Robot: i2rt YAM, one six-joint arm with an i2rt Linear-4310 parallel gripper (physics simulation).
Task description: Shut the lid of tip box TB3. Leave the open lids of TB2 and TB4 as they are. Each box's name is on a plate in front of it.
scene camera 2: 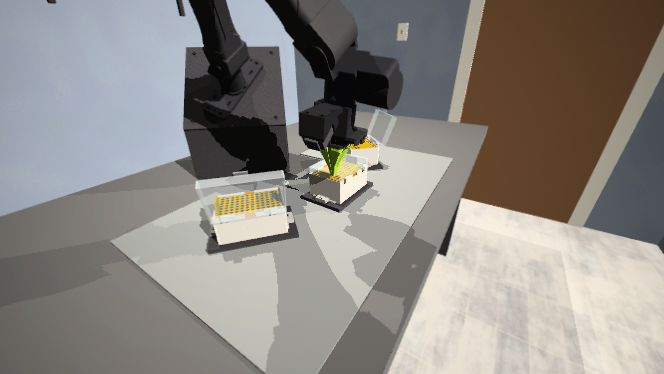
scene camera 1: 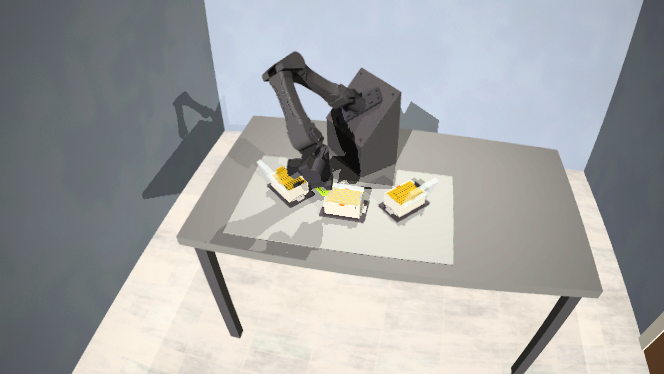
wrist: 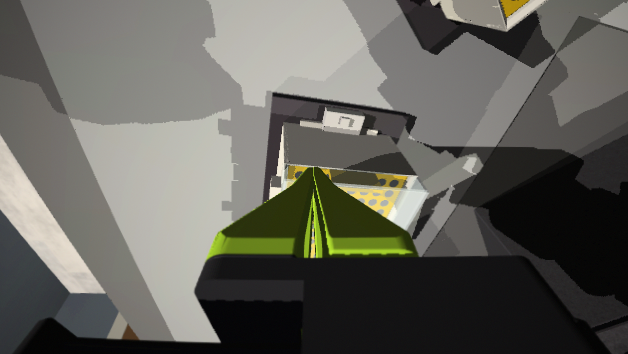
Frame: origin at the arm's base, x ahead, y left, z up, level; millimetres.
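Seen in the pictures: gripper, between the fingertips: (scene camera 2: 333, 174) (scene camera 1: 324, 195) (wrist: 313, 177); arm's base, origin of its link: (scene camera 2: 234, 86) (scene camera 1: 360, 106).
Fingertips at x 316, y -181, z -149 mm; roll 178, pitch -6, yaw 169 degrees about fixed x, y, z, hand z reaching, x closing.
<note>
Offsets run from my fingertips to a thing's top centre. Level surfaces: height alone.
The middle tip box @[14 mm back, 74 mm left, 1 mm up] (scene camera 1: 342, 210) (scene camera 2: 325, 192) (wrist: 345, 147) has its clear lid (scene camera 2: 361, 159) (wrist: 410, 205) lying down over the yellow rack; I cannot tell if a small gap remains. The left box @[138 mm back, 104 mm right, 11 mm down] (scene camera 1: 295, 194) (scene camera 2: 250, 231) and the right box @[1 mm ahead, 277 mm left, 11 mm down] (scene camera 1: 400, 207) (scene camera 2: 371, 157) have raised, tilted lids. The name plates are not readable; the middle box stands between the two open ones, as TB3 would. My gripper (scene camera 1: 326, 193) (scene camera 2: 333, 175) (wrist: 313, 177) is shut and empty, its green tips at the top of the middle lid; contact is unclear.
The boxes stand on a pale mat @[77 mm down] (scene camera 1: 410, 250) (scene camera 2: 215, 300) on the grey table @[79 mm down] (scene camera 1: 515, 215). The arm's dark base block (scene camera 1: 377, 150) (scene camera 2: 235, 150) is behind them. The wrist overhangs the inner side of the left box in scene camera 1.
</note>
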